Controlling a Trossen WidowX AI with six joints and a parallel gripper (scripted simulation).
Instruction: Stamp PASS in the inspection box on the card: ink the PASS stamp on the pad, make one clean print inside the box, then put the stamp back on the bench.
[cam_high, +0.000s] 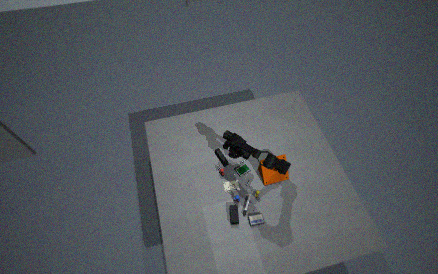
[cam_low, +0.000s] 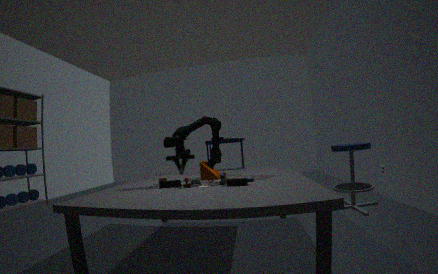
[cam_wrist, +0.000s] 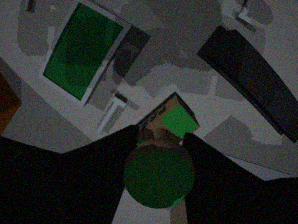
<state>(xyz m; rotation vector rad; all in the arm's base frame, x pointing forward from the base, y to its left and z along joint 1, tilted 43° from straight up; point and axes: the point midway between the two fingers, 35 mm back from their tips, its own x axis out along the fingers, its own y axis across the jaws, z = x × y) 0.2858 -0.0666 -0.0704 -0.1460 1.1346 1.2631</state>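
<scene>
The green ink pad lies 9 cm below my gripper tip, 7 cm to the left of it and 4 cm behind it. The rest, counted from my gripper tip: green-knobbed stamp right at my gripper tip; red stamp 11 cm ahead, 8 cm to the left, 7 cm below; long black bar 9 cm ahead, 8 cm below, 4 cm to the right.
</scene>
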